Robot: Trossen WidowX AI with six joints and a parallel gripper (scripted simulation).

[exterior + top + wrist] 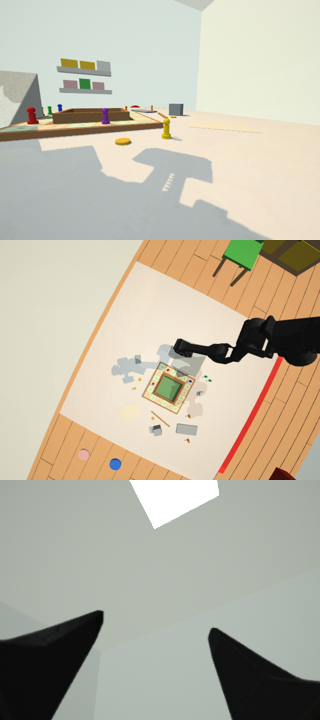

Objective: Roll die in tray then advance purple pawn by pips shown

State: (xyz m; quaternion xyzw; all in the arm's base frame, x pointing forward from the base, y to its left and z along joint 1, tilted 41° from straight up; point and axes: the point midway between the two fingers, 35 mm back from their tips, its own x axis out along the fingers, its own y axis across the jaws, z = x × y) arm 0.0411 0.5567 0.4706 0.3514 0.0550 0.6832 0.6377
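My gripper tip is now 26 cm short of the white die, 7 cm to the right of it and 79 cm above it. Round my gripper tip: green tray (31 cm ahead, 16 cm to the right, 80 cm below); then red pawn (19 cm ahead, 22 cm to the right, 78 cm below); then blue pawn (20 cm ahead, 4 cm to the right, 78 cm below).
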